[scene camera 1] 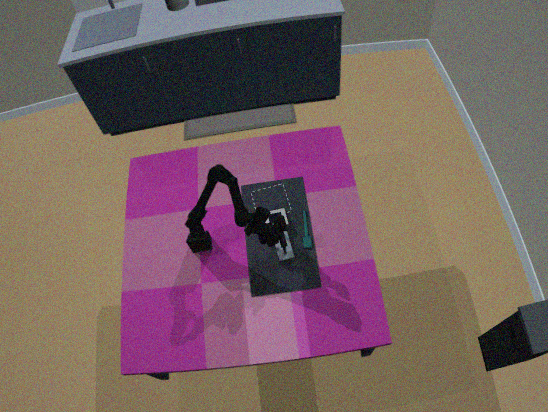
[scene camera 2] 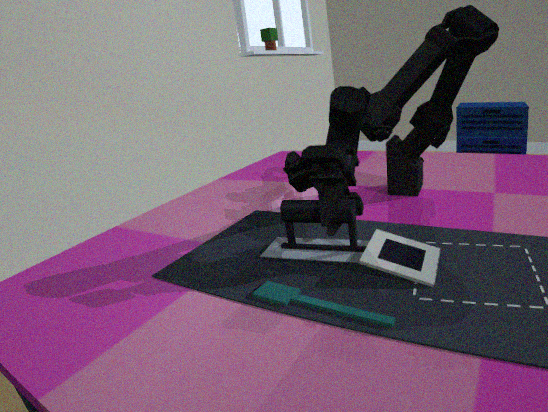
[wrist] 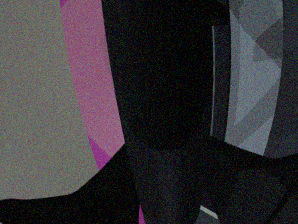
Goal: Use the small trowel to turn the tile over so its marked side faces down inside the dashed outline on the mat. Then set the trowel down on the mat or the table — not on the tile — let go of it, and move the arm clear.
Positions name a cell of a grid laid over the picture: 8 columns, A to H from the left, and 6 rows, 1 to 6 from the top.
Scene:
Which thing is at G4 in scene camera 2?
A tile.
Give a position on a teal trowel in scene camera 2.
At E5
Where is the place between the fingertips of my gripper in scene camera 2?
E4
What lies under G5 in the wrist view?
My gripper.

